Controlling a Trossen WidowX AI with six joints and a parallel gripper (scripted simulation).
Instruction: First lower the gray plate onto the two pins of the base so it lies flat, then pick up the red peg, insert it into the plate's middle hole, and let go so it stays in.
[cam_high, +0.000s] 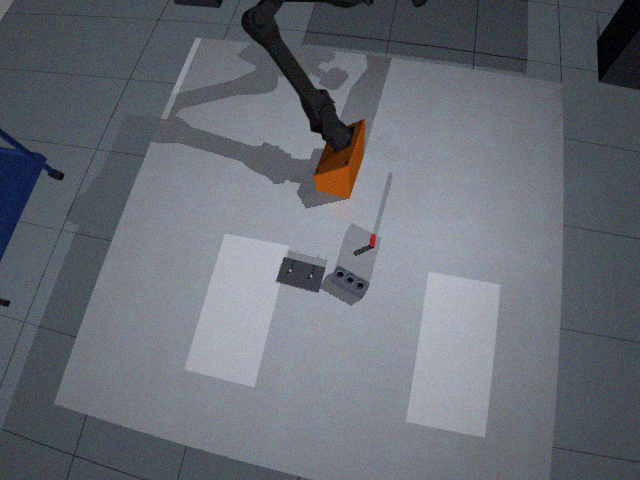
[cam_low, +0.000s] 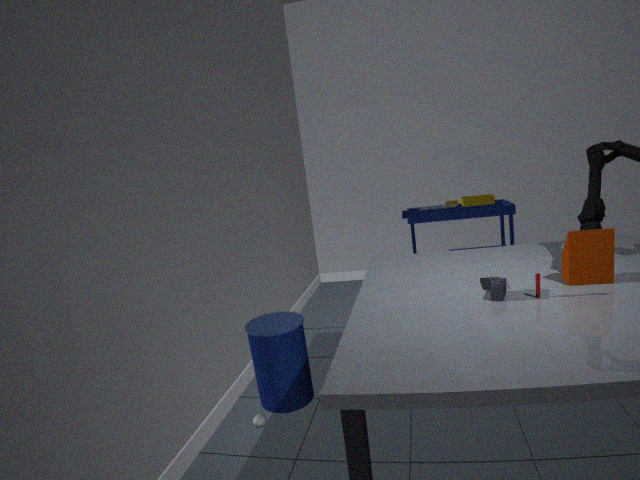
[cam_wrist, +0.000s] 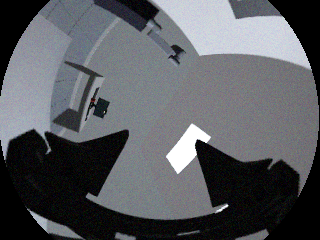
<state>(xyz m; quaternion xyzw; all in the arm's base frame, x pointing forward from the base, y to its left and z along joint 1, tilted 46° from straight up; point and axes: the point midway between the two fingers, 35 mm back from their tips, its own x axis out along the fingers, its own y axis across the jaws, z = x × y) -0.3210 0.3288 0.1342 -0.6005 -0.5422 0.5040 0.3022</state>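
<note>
Now: the gray plate 70 cm ahead of my gripper tip, 7 cm to the right of it and 43 cm below it. From my gripper tip the other things lie so: red peg: 58 cm ahead, 3 cm to the right, 43 cm below; then dark base: 70 cm ahead, 21 cm to the right, 46 cm below.
</note>
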